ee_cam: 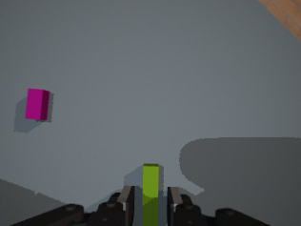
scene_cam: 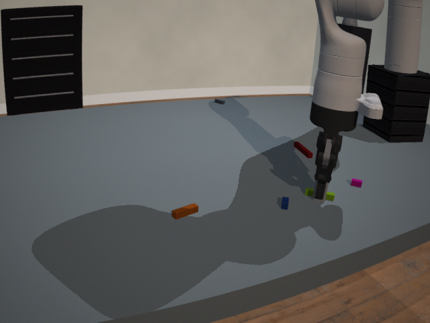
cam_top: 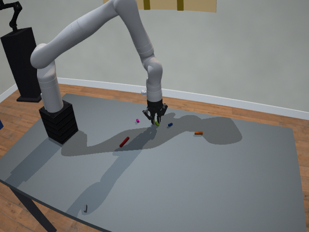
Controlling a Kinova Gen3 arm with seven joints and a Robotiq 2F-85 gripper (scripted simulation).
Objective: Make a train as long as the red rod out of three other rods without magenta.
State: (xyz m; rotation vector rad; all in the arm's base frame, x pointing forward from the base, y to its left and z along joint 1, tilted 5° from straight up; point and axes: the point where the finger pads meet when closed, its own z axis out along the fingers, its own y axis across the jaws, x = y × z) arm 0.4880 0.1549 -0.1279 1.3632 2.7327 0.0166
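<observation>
Now: the lime rod 10 mm below my hand. The rest, counted from my hand: magenta rod: 100 mm behind, 10 mm below; then red rod: 120 mm behind, 160 mm to the right, 10 mm below; then orange rod: 220 mm ahead, 60 mm to the right, 10 mm below.
</observation>
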